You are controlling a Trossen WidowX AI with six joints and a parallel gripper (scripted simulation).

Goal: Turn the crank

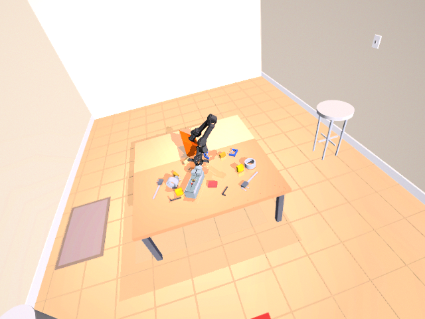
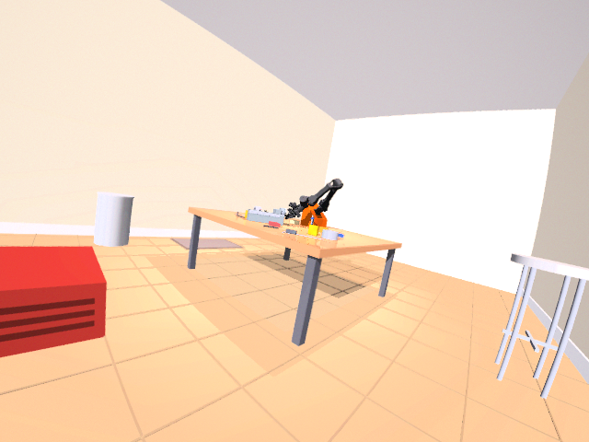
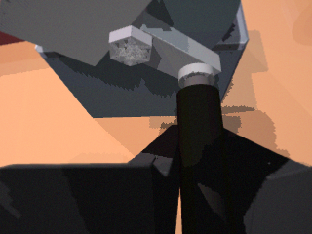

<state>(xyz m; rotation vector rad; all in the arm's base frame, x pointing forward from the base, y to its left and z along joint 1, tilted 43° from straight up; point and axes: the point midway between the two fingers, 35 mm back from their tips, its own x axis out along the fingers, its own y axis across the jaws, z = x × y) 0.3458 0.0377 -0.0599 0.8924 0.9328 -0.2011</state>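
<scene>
Now: the red pointer 19 cm ahead of my gripper tip, 8 cm to the right of it and 4 cm above it. The rest, counted from my gripper tip: dark crank handle (2 cm behind, 1 cm to the left, 3 cm above); red block (19 cm ahead, 9 cm to the left, 3 cm below).
</scene>
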